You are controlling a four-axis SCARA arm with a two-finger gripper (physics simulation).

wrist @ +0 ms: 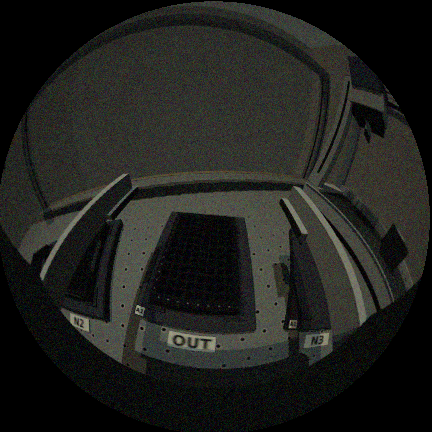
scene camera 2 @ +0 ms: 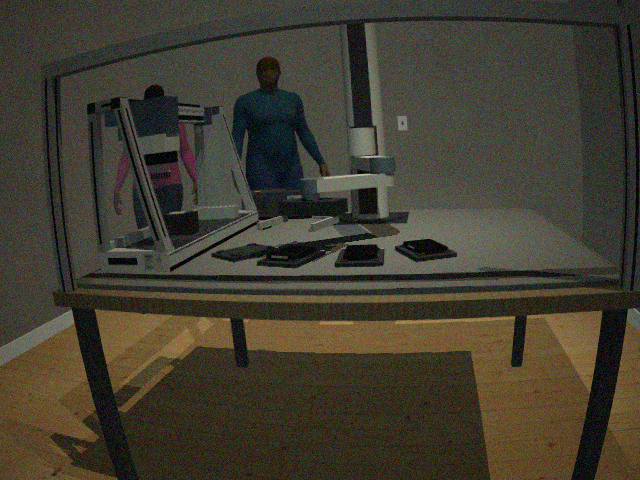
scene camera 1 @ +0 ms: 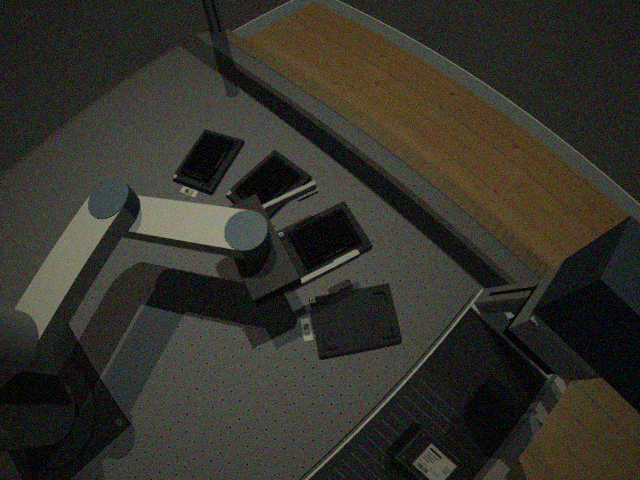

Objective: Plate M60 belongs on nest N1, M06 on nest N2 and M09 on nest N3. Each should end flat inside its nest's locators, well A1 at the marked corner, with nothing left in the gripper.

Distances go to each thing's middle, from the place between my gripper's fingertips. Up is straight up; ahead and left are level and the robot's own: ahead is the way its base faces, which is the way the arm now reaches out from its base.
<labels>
The out nest (scene camera 1: 292,252) lies 90 mm below my hand, 20 mm behind it and 10 mm to the left of it. Also, from my hand: nest N2 (wrist: 102,282): 200 mm to the left, 90 mm below, 20 mm behind; nest N3 (scene camera 1: 354,320): 150 mm to the right, 100 mm behind, 90 mm below; out label (wrist: 176,339): 120 mm behind, 90 mm below, 40 mm to the left.
</labels>
